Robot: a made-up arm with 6 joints. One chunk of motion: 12 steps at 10 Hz.
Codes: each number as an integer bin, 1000 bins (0 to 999) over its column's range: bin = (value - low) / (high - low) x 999, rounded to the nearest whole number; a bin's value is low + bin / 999 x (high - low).
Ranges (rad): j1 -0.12..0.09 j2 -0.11..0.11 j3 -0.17..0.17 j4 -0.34..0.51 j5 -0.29..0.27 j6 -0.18..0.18
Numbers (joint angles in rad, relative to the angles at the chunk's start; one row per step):
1: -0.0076 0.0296 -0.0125 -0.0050 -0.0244 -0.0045
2: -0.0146 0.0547 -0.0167 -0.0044 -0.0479 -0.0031
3: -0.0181 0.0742 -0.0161 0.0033 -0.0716 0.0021
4: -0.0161 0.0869 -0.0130 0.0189 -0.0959 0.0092
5: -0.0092 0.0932 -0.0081 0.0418 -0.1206 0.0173
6: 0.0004 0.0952 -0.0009 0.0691 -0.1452 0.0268
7: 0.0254 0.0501 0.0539 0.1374 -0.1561 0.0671
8: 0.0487 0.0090 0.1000 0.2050 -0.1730 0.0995
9: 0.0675 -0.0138 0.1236 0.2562 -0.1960 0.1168
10: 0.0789 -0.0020 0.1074 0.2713 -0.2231 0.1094
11: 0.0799 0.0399 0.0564 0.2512 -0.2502 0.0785
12: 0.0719 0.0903 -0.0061 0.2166 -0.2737 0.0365
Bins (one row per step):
1: 535 634 463 394 474 487
2: 501 748 450 394 432 491
3: 485 836 452 403 390 505
4: 494 894 461 422 346 525
5: 527 923 476 449 302 548
6: 573 932 497 481 258 574
7: 692 727 658 561 239 686
8: 803 540 793 641 209 776
9: 892 437 863 701 168 824
10: 946 490 815 718 119 803
11: 951 681 665 695 71 717
12: 913 910 482 654 29 601

